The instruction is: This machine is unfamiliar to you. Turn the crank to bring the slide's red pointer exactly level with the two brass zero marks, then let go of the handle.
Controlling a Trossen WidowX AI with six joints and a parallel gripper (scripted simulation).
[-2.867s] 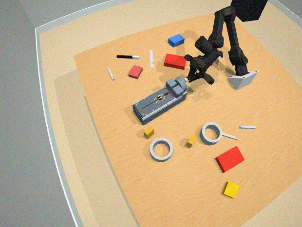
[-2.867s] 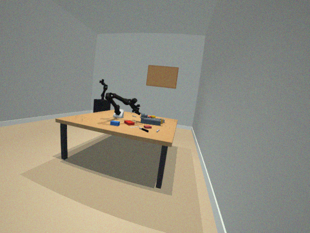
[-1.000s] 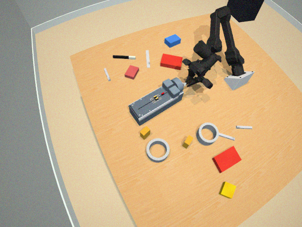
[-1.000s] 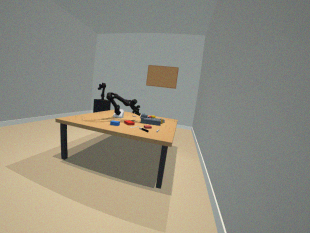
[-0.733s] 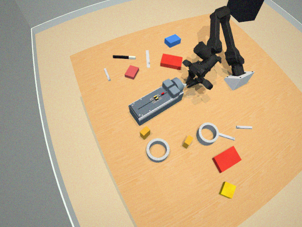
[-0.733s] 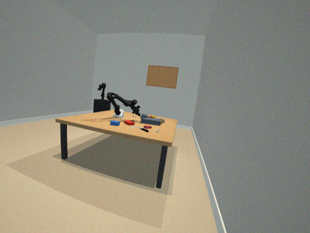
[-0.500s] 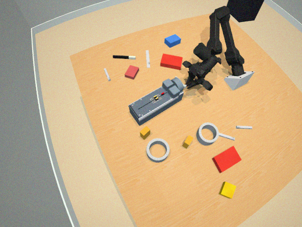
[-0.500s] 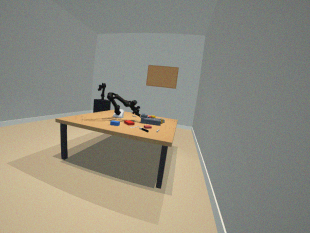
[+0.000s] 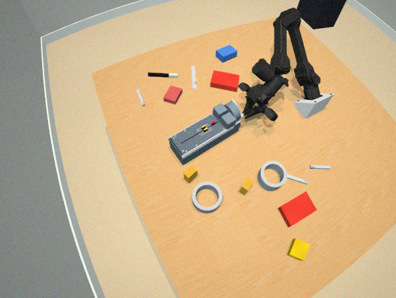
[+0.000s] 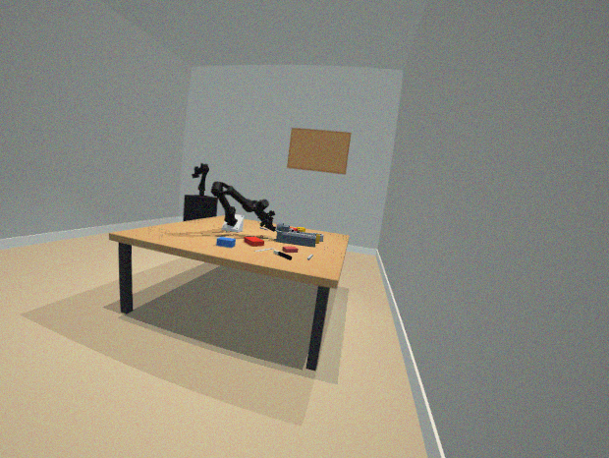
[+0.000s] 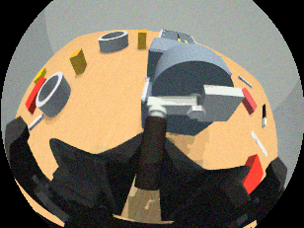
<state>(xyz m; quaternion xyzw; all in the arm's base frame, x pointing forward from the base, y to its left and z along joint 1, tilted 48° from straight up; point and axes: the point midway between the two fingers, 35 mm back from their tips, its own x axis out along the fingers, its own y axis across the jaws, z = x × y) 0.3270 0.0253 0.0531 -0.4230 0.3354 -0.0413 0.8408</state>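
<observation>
My gripper tip is now 13 cm short of the red pointer and 3 cm below it. The rest, counted from my gripper tip: red block 24 cm to the right, 21 cm ahead, 4 cm below; blue block 40 cm to the right, 12 cm behind, 4 cm below; dark crank handle 2 cm behind, 2 cm above.
</observation>
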